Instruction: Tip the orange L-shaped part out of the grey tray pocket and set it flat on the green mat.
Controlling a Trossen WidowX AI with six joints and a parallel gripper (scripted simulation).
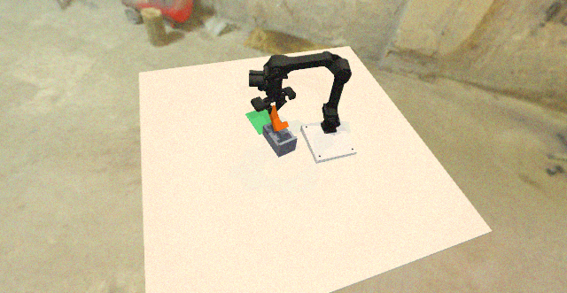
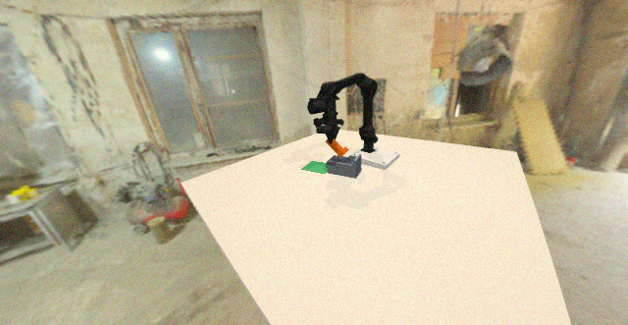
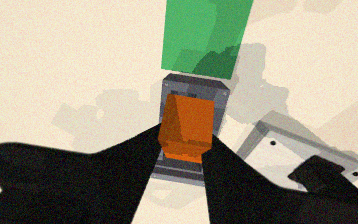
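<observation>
My gripper tip is now 170 mm above the green mat, 100 mm to the left of it and 20 mm short of it. Also, from my gripper tip: orange L-shaped part: 30 mm to the left, 30 mm below, 20 mm behind.
</observation>
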